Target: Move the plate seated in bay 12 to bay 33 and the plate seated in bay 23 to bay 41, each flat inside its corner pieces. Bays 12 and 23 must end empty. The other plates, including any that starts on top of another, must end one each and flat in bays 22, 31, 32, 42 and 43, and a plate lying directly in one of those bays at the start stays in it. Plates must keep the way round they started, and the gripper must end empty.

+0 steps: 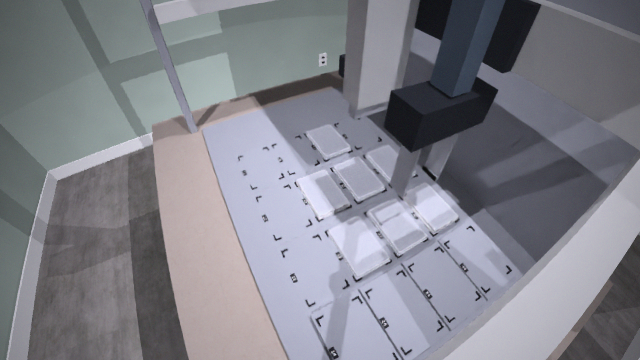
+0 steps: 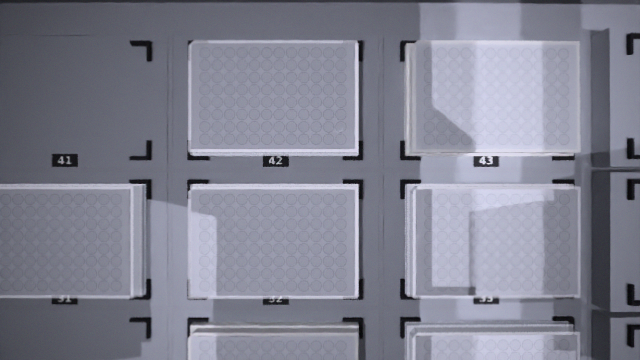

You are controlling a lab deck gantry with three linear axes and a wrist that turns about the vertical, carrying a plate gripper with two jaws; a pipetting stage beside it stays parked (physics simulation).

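Where they show: gripper, fingertip midpoint: (image 1: 414, 182); robot's base, origin of the base link: (image 1: 239, 158).
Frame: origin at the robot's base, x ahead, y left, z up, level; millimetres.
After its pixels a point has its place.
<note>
My gripper (image 1: 415, 184) {x 392, y 257, z 160 mm} is open and empty, hanging raised near bays 33, 42 and 43; its exact bay is unclear. Single plates lie in bay 33 (image 1: 396, 226) {x 398, y 250, z 14 mm} (image 2: 495, 240) {x 391, y 258, z 14 mm}, bay 23 (image 1: 358, 246) {x 398, y 147, z 14 mm} (image 2: 495, 347) {x 391, y 180, z 14 mm}, bay 22 (image 1: 322, 194) {x 238, y 146, z 14 mm} (image 2: 275, 347) {x 230, y 181, z 14 mm}, bay 31 (image 1: 327, 141) {x 73, y 251, z 14 mm} (image 2: 60, 240) {x 73, y 259, z 14 mm}, bay 32 (image 1: 358, 178) {x 236, y 252, z 14 mm} (image 2: 275, 240) {x 230, y 259, z 14 mm}, bay 42 (image 1: 382, 157) {x 202, y 355, z 14 mm} (image 2: 275, 95) {x 230, y 364, z 14 mm} and bay 43 (image 1: 435, 210) {x 411, y 364, z 14 mm} (image 2: 492, 95) {x 389, y 365, z 14 mm}. They look flat. The left jaw hides part of the plates behind it. Bay 41 (image 1: 362, 134) {x 80, y 372, z 0 mm} (image 2: 65, 100) {x 64, y 365, z 0 mm} and bay 12 (image 1: 283, 211) {x 230, y 44, z 0 mm} hold no plate.
A pale upright column (image 1: 377, 55) {x 289, y 208, z 369 mm} stands behind the plates. A pale beam (image 1: 560, 280) {x 617, y 92, z 400 mm} crosses the front right. Corner pieces of bay 44 (image 1: 477, 260) {x 561, y 358, z 14 mm} and bay 34 (image 1: 440, 285) {x 557, y 246, z 15 mm} mark the near row. A thin post (image 1: 170, 65) {x -207, y -98, z 234 mm} stands at the back left.
</note>
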